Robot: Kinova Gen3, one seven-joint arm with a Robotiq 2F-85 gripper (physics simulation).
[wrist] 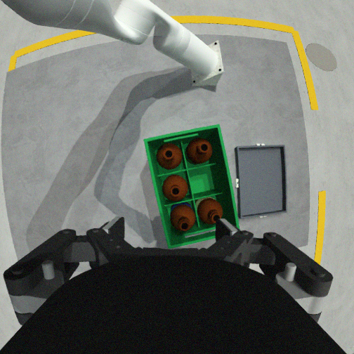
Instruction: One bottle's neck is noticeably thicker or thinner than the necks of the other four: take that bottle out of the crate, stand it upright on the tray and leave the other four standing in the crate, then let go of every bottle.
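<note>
The green crate [225, 172] stands below the view's centre, with compartments in two columns of three. Five brown bottles stand in it: far left [168, 156], far right [199, 150], middle left [175, 188], near left [183, 218] and near right [210, 211]. The middle-right compartment holds no bottle. The necks point up towards the camera; which one differs in thickness I cannot tell. The dark grey tray [260, 181] lies right of the crate, with no bottle on it. My gripper [170, 228] is open and empty, high above the crate's near end; its right finger overlaps the crate's near-right corner in view.
The white arm's base [207, 70] stands on the floor beyond the crate. Yellow lines [322, 220] mark the floor's edges. A narrow gap separates the crate from the tray. The arm's shadow falls across the floor left of the crate.
</note>
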